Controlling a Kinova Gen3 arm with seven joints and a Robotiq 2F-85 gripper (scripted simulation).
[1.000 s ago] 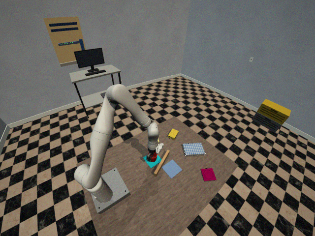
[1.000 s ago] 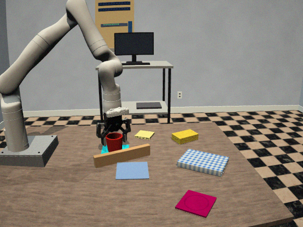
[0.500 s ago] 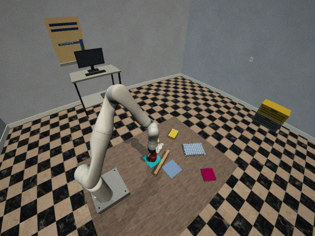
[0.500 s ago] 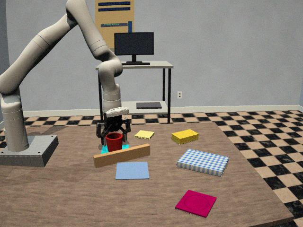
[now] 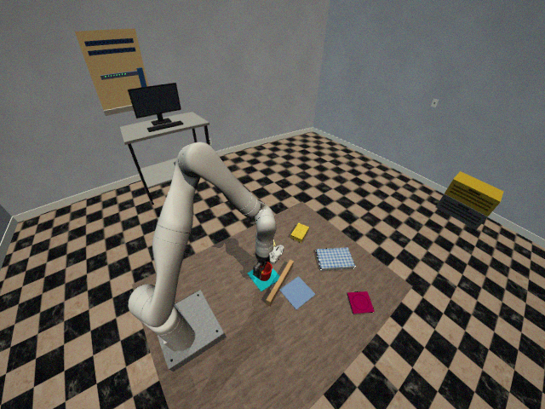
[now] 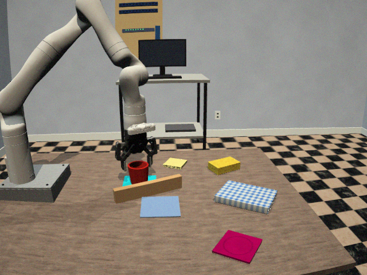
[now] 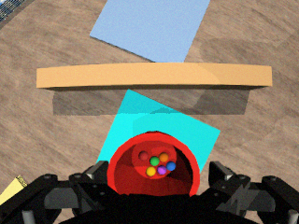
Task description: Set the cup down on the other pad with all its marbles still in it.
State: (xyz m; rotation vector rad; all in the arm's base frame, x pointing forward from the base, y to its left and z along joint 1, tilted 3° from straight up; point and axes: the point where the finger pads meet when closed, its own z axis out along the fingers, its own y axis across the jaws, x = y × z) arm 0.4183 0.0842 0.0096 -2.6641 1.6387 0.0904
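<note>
Now: the red cup 40 mm below my hand. From my hand the other things lie so: tan wooden rail 40 mm ahead, 70 mm to the right, 60 mm below; then yellow block 330 mm ahead, 120 mm to the left, 50 mm below.
</note>
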